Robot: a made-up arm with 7 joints.
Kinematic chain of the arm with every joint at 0, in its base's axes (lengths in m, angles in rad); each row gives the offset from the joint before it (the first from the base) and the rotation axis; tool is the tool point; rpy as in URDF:
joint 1: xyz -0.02 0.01 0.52 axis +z
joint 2: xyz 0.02 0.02 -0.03 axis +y
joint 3: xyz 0.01 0 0.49 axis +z
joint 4: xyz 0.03 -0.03 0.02 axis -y
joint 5: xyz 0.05 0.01 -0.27 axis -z
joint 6: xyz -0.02 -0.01 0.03 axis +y
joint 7: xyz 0.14 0 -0.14 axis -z
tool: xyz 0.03 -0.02 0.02 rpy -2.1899 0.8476 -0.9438
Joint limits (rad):
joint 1: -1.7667..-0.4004
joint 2: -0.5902..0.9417
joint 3: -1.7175..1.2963
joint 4: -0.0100..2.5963
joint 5: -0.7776..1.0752
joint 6: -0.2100..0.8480
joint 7: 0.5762..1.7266
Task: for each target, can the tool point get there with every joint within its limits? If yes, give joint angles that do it. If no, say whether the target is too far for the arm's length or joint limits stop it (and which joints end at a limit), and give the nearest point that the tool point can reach.
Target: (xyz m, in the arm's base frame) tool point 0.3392 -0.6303 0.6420
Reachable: yes | joints -1.2144 0.6903 0.3788 1.6225 0.9015 0.5450 1.0999
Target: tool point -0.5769 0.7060 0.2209
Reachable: no: joint limits stop it (at a limit: joint 2, joint 3, joint 7) | nearest point -0.3056 0.3670 0.6622 | short by 0.619 m
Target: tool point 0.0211 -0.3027 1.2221
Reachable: yes | joints -1.3141 -0.1792 0.0766 1.7605 0.5054 0.3315 1.2333
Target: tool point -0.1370 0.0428 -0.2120
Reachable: no: joint limits stop it (at a limit: joint 1, joint 2, joint 5, joint 6, joint 7) | nearest point -0.1132 -0.2418 0.3605 | short by 0.640 m
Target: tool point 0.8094 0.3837 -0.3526
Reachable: no: too far | nearest point 0.5485 0.0447 0.3778 | short by 0.846 m
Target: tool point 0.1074 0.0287 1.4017
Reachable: yes | joints -1.3349 -0.2352 0.6414 2.3509 -0.4550 0.3511 0.9185
